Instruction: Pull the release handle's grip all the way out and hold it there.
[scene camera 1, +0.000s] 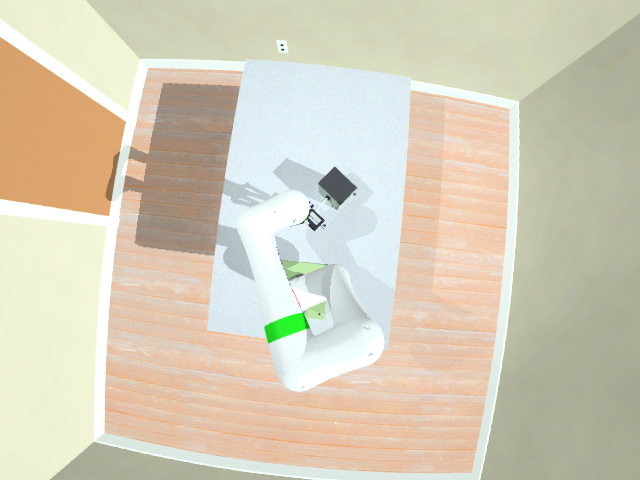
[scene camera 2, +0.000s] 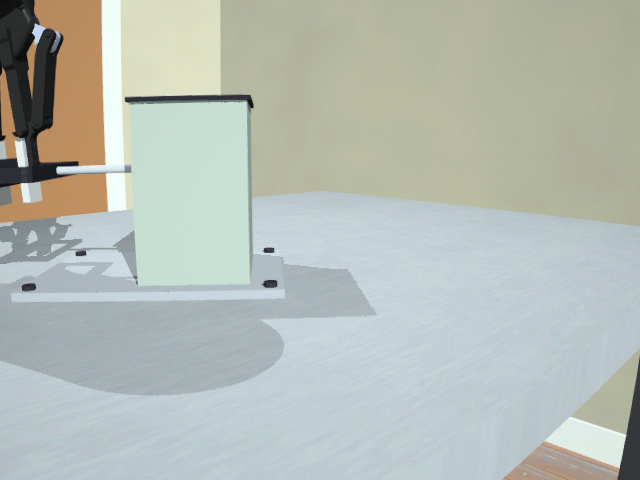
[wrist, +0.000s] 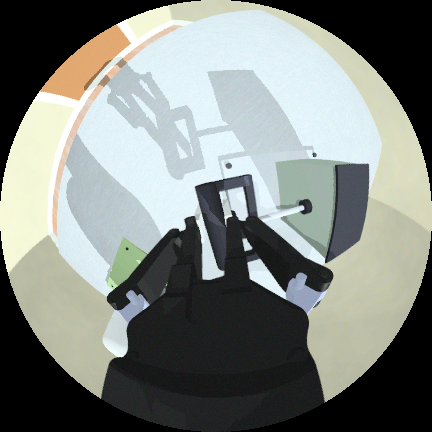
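Note:
The release handle's grip, a dark rectangular frame (scene camera 1: 314, 227) (scene camera 2: 51, 171) (wrist: 211, 215), stands out from the pale green housing (scene camera 2: 191, 196) (wrist: 312, 182) on a white rod (scene camera 1: 322, 204) (scene camera 2: 95, 169) (wrist: 282, 212). A clear length of rod shows between frame and housing. In the wrist view the rod enters the housing through a black collar (wrist: 305, 206). My gripper (scene camera 1: 316, 217) (scene camera 2: 17, 192) (wrist: 213, 209) is shut on the frame's thick outer bar, one finger on the outside and one through the frame's opening. The bar hides part of the finger pads.
The housing has a dark lid (scene camera 1: 337, 184) (scene camera 2: 191, 98) (wrist: 351, 205) and stands on a bolted base plate (scene camera 2: 155, 296) on the pale table (scene camera 1: 320, 113) (scene camera 2: 439, 310). The white arm (scene camera 1: 263, 268) reaches over the table's left part. Green plates (scene camera 1: 305, 267) lie near its base.

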